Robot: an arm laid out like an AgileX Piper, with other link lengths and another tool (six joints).
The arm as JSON. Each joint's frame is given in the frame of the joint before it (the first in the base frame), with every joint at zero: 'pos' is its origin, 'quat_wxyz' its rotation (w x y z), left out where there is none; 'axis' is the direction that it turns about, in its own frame. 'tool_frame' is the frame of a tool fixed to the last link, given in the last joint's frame.
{
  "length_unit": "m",
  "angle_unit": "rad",
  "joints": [
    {
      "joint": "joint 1",
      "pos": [
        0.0,
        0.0,
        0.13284
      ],
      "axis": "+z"
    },
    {
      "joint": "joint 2",
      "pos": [
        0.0,
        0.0,
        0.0
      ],
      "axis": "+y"
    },
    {
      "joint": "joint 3",
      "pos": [
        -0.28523,
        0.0,
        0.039
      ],
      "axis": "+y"
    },
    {
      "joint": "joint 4",
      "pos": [
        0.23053,
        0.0,
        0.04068
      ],
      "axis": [
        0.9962,
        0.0,
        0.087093
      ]
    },
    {
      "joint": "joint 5",
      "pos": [
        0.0,
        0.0,
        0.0
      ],
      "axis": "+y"
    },
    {
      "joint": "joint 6",
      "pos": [
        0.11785,
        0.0,
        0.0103
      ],
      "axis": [
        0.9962,
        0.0,
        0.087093
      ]
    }
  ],
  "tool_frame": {
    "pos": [
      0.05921,
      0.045,
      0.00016
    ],
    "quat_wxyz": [
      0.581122,
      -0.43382,
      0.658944,
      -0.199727
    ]
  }
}
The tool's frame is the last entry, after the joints.
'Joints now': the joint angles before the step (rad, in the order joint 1, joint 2, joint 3, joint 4, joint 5, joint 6). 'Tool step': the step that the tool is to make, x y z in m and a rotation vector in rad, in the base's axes. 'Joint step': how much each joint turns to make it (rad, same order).
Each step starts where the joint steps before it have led.
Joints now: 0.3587, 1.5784, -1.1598, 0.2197, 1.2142, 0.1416
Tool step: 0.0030, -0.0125, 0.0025, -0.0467, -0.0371, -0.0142
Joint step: -0.0120, -0.0246, -0.0002, -0.0608, 0.0022, 0.0220
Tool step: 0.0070, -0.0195, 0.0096, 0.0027, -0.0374, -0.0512
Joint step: -0.0713, -0.0376, 0.0003, -0.0082, 0.0034, -0.0175
